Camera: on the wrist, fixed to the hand. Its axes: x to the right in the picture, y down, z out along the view.
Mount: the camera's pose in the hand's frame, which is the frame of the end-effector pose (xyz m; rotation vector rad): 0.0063 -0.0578 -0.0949 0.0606 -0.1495 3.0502
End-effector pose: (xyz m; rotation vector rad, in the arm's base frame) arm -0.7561 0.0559 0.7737 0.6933 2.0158 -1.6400
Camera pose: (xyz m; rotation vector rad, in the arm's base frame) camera -0.8003 0.1399 0.8318 1.6353 -0.5524 0.3909
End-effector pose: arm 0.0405 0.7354 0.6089 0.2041 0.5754 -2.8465
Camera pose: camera 0.0285 0.8237 0.5422 0.3092 -0.1726 0.1309
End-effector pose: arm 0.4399 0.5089 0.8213 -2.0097 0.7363 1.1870
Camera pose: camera 0.5343 0.4689 0.8646 -0.6988 -1.9508 -0.9850
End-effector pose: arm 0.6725 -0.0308 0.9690 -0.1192 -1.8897 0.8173
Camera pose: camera 0.7651 -0.0264 1.0306 1.9635 0.0081 -1.4099
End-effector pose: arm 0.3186 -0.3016 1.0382 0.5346 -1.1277 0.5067
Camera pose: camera 0.4234 -0.2853 1.0044 1.3291 0.8342 -2.1682
